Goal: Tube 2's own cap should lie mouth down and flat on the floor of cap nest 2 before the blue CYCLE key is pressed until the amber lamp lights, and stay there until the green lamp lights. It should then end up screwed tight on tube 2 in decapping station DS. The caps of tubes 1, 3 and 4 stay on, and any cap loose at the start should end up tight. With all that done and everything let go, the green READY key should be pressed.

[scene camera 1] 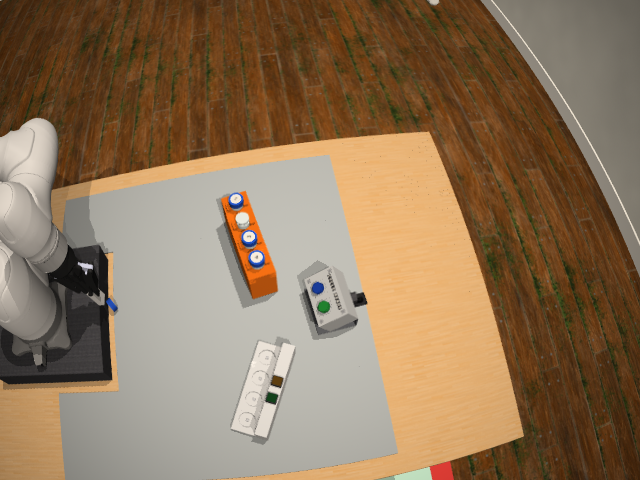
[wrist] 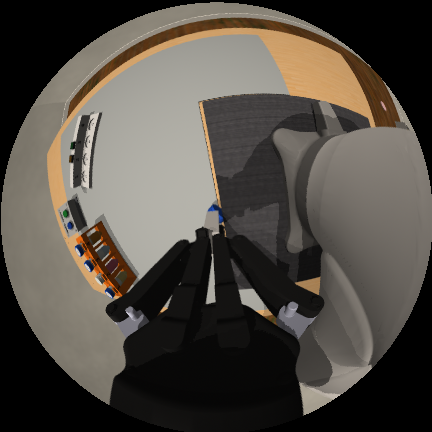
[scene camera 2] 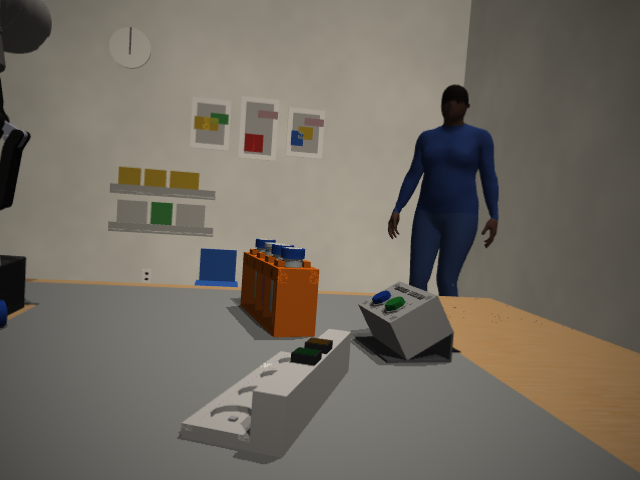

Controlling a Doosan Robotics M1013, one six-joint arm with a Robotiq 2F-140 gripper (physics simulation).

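Pixels of known places: gripper, fingertip midpoint: (scene camera 1: 102,299) (wrist: 213,219); arm's base, origin of the base link: (scene camera 1: 40,318) (wrist: 331,187).
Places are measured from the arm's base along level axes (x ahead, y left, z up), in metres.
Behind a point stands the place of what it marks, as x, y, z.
Note:
A blue cap (scene camera 1: 112,304) @(0.203, 0.022, -0.039) (scene camera 2: 2,313) @(0.207, 0.015, -0.050) lies on its side by the edge of the robot's black base. My gripper (scene camera 1: 99,298) @(0.190, 0.014, 0.008) (wrist: 213,219) @(0.190, 0.014, 0.008) is shut and empty, its tips close to the cap and partly covering it in the wrist view; touching cannot be told. The orange rack (scene camera 1: 264,286) @(0.578, -0.012, -0.026) (scene camera 2: 296,304) @(0.577, -0.012, -0.025) holds a row of tubes. Tube 2 (scene camera 1: 241,220) @(0.558, 0.117, 0.048) has a white top without a blue cap; the others wear blue caps. The white nest block (scene camera 1: 256,387) @(0.509, -0.228, -0.060) has empty round nests; its amber lamp (scene camera 1: 277,381) @(0.556, -0.234, -0.017) (scene camera 2: 318,344) @(0.552, -0.244, -0.018) and green lamp (scene camera 1: 271,397) @(0.535, -0.267, -0.017) (scene camera 2: 306,355) @(0.533, -0.279, -0.018) look dark.
The grey key box (scene camera 1: 338,320) @(0.710, -0.130, -0.013) (scene camera 2: 421,325) @(0.710, -0.130, -0.024) carries a blue key (scene camera 1: 317,287) @(0.685, -0.051, -0.001) (scene camera 2: 381,297) @(0.682, -0.060, -0.003) and a green key (scene camera 1: 323,306) @(0.686, -0.096, -0.001) (scene camera 2: 394,303) @(0.684, -0.104, -0.003). The black base (scene camera 1: 77,369) @(0.097, -0.142, -0.008) stands beside the fingers. A person in blue (scene camera 2: 448,170) stands beyond the table.

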